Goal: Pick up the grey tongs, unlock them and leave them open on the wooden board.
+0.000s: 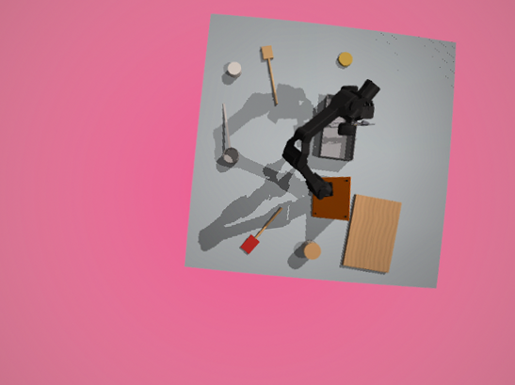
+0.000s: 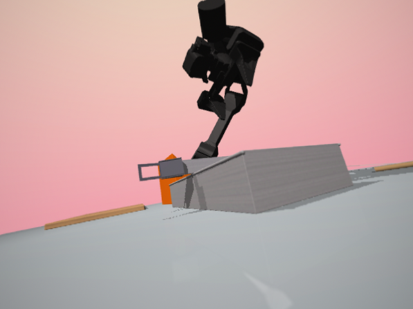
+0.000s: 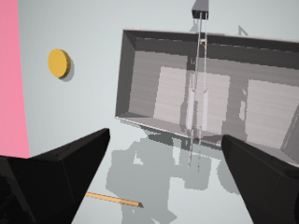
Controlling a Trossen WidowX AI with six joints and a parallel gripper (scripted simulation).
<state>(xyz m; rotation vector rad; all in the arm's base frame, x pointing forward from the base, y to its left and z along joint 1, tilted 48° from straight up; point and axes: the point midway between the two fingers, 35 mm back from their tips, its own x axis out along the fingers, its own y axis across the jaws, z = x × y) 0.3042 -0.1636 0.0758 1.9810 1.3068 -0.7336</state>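
My gripper tip is 30 mm past the grey roasting tin, 30 mm to the left of it and 160 mm above it. From my gripper tip the other things lie so: yellow disc (330 mm ahead, 90 mm to the right, 170 mm below); white cylinder (290 mm ahead, 470 mm to the left, 160 mm below); yellow lock tab (20 mm behind, 90 mm to the right, 120 mm below).
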